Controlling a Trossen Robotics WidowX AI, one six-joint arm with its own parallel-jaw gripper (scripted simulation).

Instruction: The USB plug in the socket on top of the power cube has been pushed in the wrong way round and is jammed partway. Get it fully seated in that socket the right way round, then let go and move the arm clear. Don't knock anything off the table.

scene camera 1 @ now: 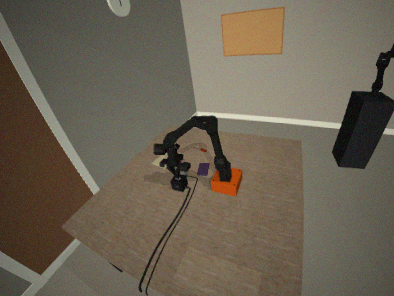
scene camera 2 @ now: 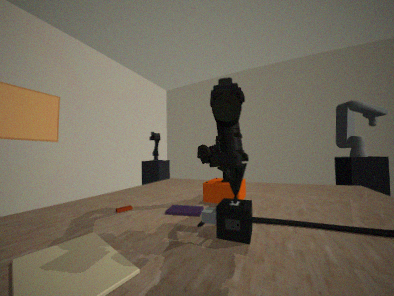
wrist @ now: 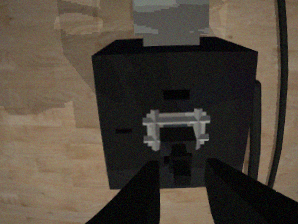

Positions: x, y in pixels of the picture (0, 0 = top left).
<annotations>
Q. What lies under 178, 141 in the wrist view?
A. A dark USB plug.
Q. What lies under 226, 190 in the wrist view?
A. My gripper.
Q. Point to a black power cube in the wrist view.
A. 217, 76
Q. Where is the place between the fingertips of my gripper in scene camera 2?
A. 236, 192
</annotations>
